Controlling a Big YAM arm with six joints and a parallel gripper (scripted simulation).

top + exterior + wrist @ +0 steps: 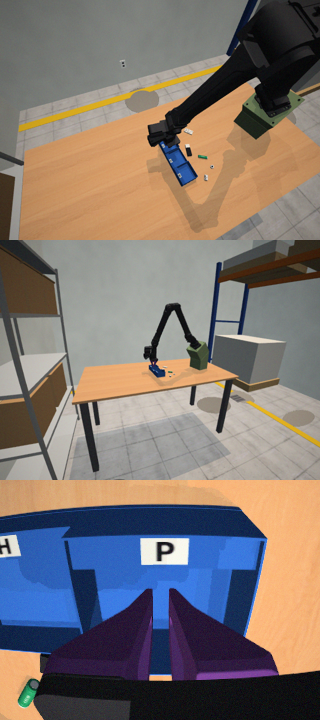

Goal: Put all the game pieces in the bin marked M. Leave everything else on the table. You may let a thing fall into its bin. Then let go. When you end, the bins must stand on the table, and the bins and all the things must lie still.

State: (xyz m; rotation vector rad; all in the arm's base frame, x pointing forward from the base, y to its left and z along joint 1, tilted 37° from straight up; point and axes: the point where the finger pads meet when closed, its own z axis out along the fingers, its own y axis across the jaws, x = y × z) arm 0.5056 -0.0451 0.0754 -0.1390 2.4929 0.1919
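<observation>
My gripper is now 8 cm to the right of the blue bin, 2 cm past it and 2 cm above it. The rest, counted from my hand: green cylinder: 16 cm behind, 11 cm to the left, 4 cm below; then white domino: 15 cm behind, 6 cm to the right, 4 cm below; then grey nut: 18 cm behind, 17 cm to the left, 4 cm below.
</observation>
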